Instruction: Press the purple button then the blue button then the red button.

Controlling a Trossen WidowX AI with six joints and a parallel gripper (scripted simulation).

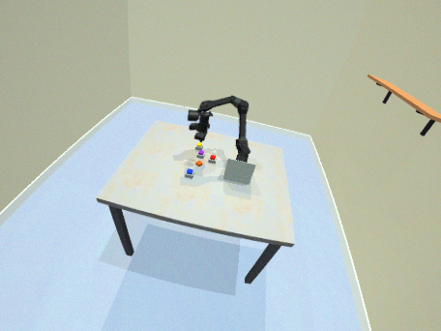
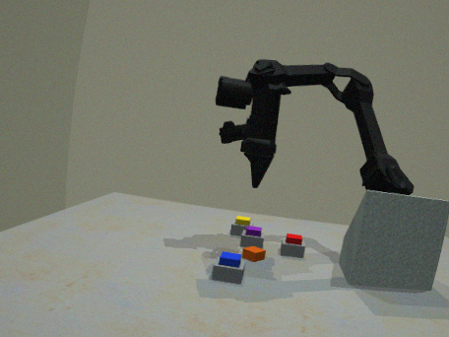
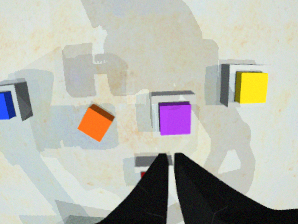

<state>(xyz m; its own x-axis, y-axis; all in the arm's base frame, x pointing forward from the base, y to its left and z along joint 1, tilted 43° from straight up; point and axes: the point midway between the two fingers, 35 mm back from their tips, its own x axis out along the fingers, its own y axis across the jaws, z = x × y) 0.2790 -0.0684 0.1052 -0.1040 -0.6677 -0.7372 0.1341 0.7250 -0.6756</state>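
Right now the blue button is 200 mm to the left of my gripper tip, 100 mm below it and 40 mm ahead of it. The rest, counted from my gripper tip: red button: 100 mm below, 100 mm behind, 20 mm to the left; yellow button: 100 mm to the right, 100 mm below, 10 mm ahead; purple button: 100 mm below, 10 mm to the right, 10 mm behind.
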